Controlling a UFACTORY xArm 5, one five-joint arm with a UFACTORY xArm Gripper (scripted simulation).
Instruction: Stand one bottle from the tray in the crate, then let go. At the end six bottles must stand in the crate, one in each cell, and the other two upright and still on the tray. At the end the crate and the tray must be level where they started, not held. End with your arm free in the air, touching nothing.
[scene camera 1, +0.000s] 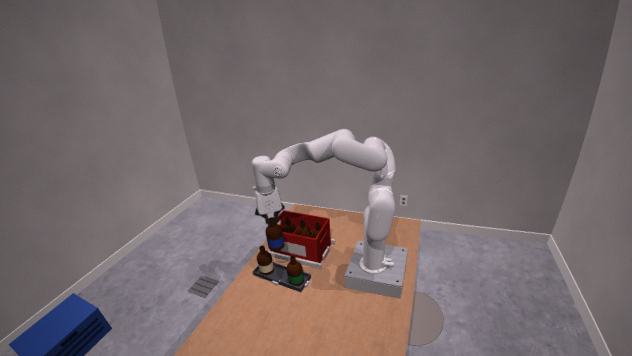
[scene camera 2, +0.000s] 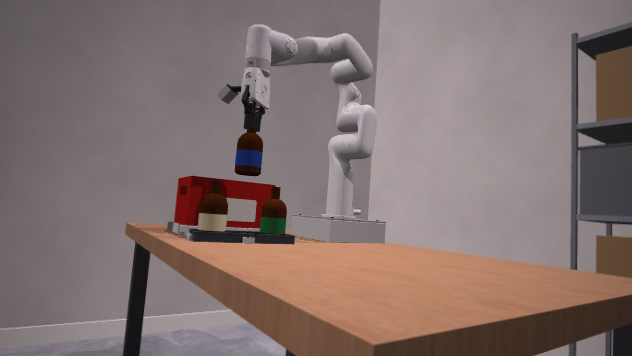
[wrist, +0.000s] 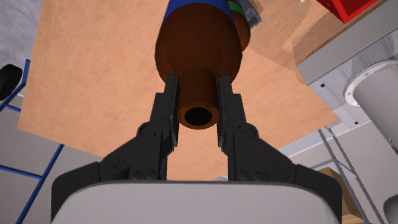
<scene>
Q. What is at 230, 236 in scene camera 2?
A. A dark tray.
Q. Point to my gripper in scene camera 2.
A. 251, 130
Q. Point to my gripper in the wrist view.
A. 198, 90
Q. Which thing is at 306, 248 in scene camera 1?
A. A red crate.
</scene>
